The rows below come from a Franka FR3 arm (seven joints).
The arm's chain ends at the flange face. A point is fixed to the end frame.
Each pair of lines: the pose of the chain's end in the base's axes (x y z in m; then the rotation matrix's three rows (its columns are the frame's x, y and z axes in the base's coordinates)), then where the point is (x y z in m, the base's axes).
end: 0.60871 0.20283 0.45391; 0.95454 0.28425 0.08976; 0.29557 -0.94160 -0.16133; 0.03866 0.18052 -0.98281
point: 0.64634 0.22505 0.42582
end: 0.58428 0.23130 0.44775; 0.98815 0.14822 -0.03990; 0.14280 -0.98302 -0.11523; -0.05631 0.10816 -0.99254
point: 0.62183 0.24909 0.41657
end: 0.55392 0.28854 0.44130; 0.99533 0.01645 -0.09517; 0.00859 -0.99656 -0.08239; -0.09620 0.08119 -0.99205
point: 0.59227 0.30189 0.40889
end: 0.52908 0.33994 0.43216; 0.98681 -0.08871 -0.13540; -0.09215 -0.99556 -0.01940; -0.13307 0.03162 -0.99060
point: 0.56758 0.35083 0.39902
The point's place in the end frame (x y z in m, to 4 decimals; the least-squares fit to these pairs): 0.0414 -0.0153 0.0274
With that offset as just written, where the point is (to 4 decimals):
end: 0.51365 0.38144 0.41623; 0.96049 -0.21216 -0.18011; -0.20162 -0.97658 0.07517; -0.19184 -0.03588 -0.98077
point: 0.5517 0.3901 0.3820
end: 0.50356 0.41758 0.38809; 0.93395 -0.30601 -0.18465; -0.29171 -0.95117 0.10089; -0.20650 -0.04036 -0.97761
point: 0.5418 0.4228 0.3534
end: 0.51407 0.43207 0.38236; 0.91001 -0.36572 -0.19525; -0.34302 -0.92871 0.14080; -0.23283 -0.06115 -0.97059
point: 0.5520 0.4359 0.3471
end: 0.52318 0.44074 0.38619; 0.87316 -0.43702 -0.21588; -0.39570 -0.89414 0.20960; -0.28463 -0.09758 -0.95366
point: 0.5601 0.4438 0.3498
